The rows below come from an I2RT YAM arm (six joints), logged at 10 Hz.
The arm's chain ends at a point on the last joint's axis. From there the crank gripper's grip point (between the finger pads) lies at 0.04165 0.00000 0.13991 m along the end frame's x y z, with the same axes.
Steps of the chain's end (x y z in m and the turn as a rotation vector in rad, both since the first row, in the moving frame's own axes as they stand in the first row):
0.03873, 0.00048, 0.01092, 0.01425, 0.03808, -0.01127
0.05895, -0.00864, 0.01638, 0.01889, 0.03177, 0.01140
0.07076, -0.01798, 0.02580, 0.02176, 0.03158, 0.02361
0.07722, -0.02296, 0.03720, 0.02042, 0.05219, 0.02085
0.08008, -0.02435, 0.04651, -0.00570, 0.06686, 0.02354
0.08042, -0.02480, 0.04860, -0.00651, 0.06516, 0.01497
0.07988, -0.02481, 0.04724, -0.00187, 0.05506, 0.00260
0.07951, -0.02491, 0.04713, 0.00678, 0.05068, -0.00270
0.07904, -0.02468, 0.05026, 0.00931, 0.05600, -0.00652
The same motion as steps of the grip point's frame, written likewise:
0.04401, -0.00200, 0.00922, 0.01425, 0.03808, -0.01127
0.06339, -0.01077, 0.01497, 0.01889, 0.03177, 0.01140
0.07518, -0.01997, 0.02439, 0.02176, 0.03158, 0.02361
0.08448, -0.02485, 0.03482, 0.02042, 0.05219, 0.02085
0.08931, -0.02247, 0.04341, -0.00570, 0.06686, 0.02354
0.08943, -0.02321, 0.04559, -0.00651, 0.06516, 0.01497
0.08752, -0.02443, 0.04474, -0.00187, 0.05506, 0.00260
0.08654, -0.02597, 0.04484, 0.00678, 0.05068, -0.00270
0.08680, -0.02627, 0.04770, 0.00931, 0.05600, -0.00652

